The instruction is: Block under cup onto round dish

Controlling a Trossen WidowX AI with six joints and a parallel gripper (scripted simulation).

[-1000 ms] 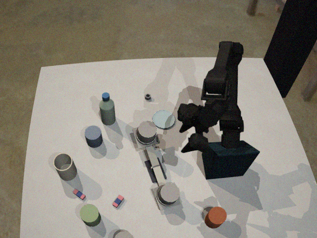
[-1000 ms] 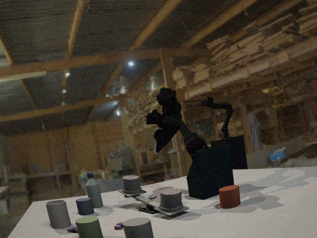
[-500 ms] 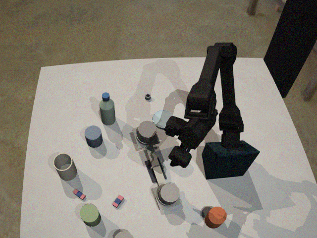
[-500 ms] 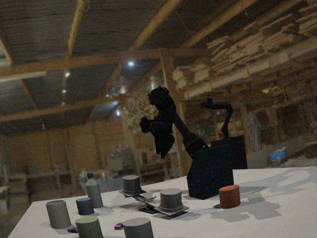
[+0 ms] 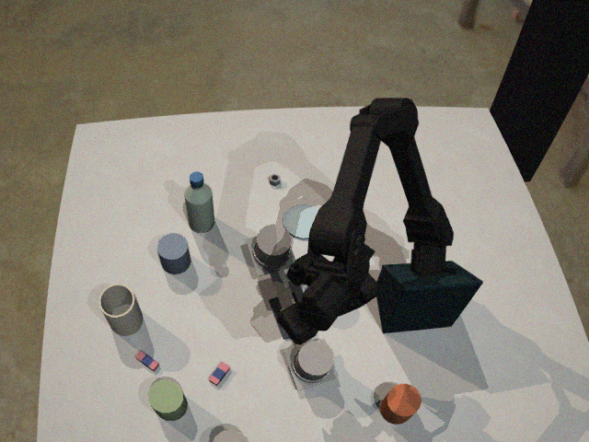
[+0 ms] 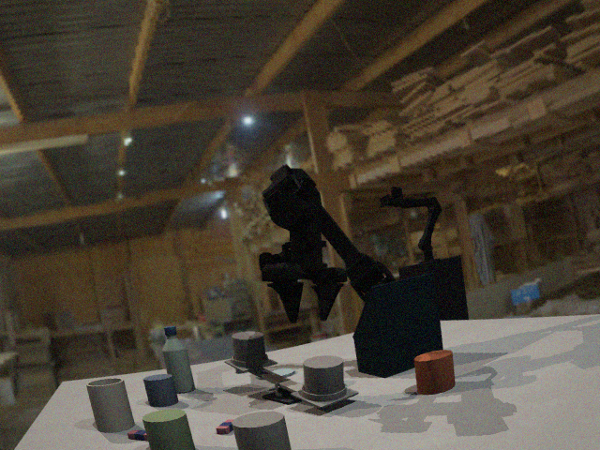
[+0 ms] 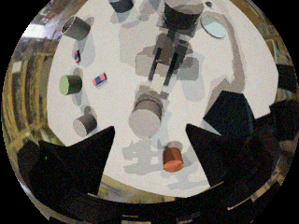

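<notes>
The pale green block is 12 cm below my gripper tip, 3 cm to the left of it and 1 cm ahead of it. Round my gripper tip: pale blue round dish: 35 cm to the right, 16 cm below, 4 cm behind; small balance: 14 cm below, 10 cm to the right, 4 cm ahead; orange cylinder: 18 cm behind, 14 cm to the left, 13 cm below.
</notes>
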